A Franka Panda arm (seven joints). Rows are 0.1 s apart.
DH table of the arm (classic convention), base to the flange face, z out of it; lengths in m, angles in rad. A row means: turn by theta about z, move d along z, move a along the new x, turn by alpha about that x. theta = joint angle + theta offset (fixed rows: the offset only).
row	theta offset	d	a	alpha
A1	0	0.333	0	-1.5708
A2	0	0	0	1.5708
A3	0	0.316	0.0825	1.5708
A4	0	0	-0.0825	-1.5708
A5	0	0.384	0	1.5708
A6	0	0	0.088	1.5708
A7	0	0.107	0	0
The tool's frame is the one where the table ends.
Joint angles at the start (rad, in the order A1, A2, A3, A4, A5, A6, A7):
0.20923 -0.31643 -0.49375 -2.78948 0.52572 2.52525 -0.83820
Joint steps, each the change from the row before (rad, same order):
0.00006 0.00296 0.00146 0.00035 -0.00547 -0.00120 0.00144
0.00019 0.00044 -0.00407 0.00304 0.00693 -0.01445 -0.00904
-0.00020 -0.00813 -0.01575 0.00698 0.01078 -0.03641 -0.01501
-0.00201 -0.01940 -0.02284 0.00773 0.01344 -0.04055 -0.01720
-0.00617 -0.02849 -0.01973 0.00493 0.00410 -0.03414 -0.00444
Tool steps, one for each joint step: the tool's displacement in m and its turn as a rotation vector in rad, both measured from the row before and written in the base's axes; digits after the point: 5 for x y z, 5 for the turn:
0.00009 0.00058 -0.00084 -0.00345 0.00406 0.00497
-0.00036 -0.00032 -0.00020 0.01159 0.00375 0.00453
-0.00132 -0.00257 0.00215 0.03077 0.00396 0.00425
-0.00187 -0.00502 0.00563 0.03959 -0.00713 -0.00201
-0.00244 -0.00555 0.00812 0.03424 -0.01253 -0.00856

